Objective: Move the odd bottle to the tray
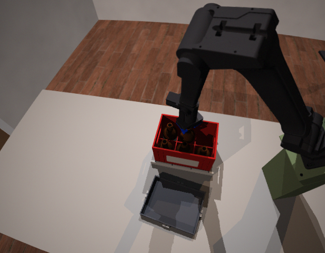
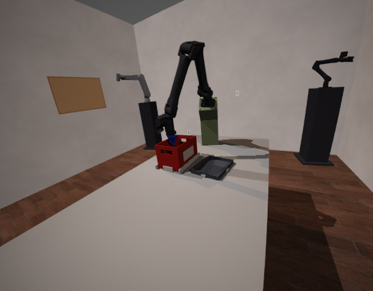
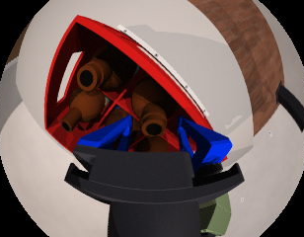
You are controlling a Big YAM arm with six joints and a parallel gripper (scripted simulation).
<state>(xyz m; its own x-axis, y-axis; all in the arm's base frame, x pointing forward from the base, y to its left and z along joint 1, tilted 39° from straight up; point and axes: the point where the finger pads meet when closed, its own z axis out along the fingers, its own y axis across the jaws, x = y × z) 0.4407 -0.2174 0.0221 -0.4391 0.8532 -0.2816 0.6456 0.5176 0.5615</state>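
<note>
The crate lies 7 cm below my hand, 4 cm to the left of it and 1 cm ahead of it. Round my hand: dark grey tray 31 cm to the left, 14 cm below, 7 cm ahead; brown bottle 11 cm ahead, 7 cm to the left, 6 cm below.
</note>
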